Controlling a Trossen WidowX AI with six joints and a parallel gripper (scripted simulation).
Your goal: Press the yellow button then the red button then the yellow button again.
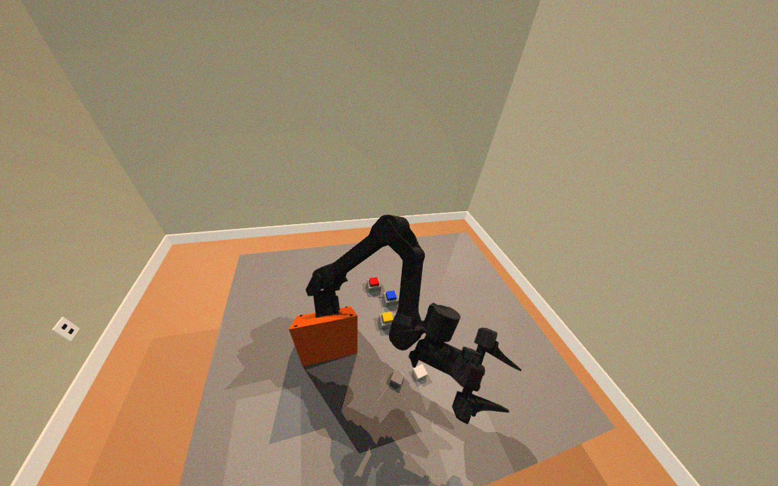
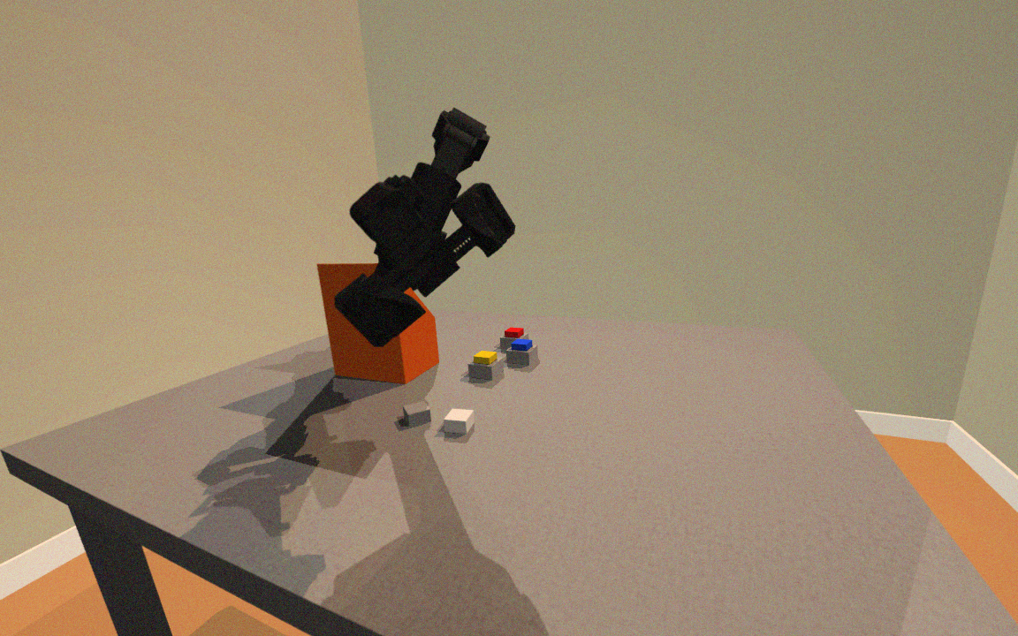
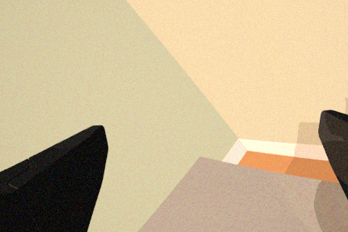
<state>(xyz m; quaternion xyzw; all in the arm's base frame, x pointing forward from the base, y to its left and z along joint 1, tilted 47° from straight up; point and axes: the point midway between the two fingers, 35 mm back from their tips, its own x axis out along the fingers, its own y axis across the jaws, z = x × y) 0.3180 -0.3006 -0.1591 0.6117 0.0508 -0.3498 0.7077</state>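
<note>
The yellow button lies 350 mm to the left of my gripper tip, 210 mm below it and 150 mm behind it. From my gripper tip the other things lie so: blue button: 430 mm to the left, 210 mm below, 110 mm behind; grey block: 230 mm below, 180 mm behind, 160 mm to the left; white block: 230 mm below, 160 mm to the left, 110 mm behind.
</note>
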